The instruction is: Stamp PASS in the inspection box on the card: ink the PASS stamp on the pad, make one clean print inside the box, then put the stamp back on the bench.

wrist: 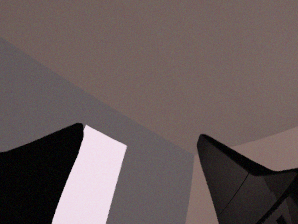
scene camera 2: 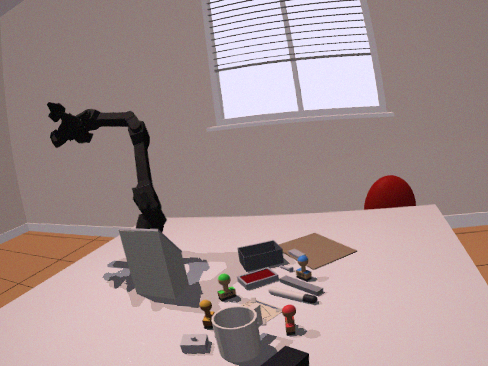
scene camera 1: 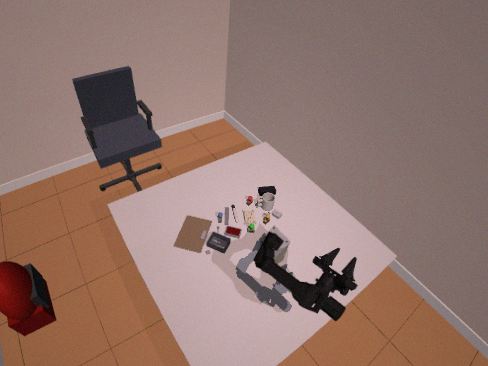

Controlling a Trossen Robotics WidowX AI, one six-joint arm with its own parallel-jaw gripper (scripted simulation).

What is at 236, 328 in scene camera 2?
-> A white mug.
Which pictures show my gripper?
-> The wrist view, scene camera 2 and scene camera 1: all of them.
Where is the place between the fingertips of my gripper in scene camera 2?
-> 53, 107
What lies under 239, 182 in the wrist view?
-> My gripper.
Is my gripper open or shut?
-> Open.
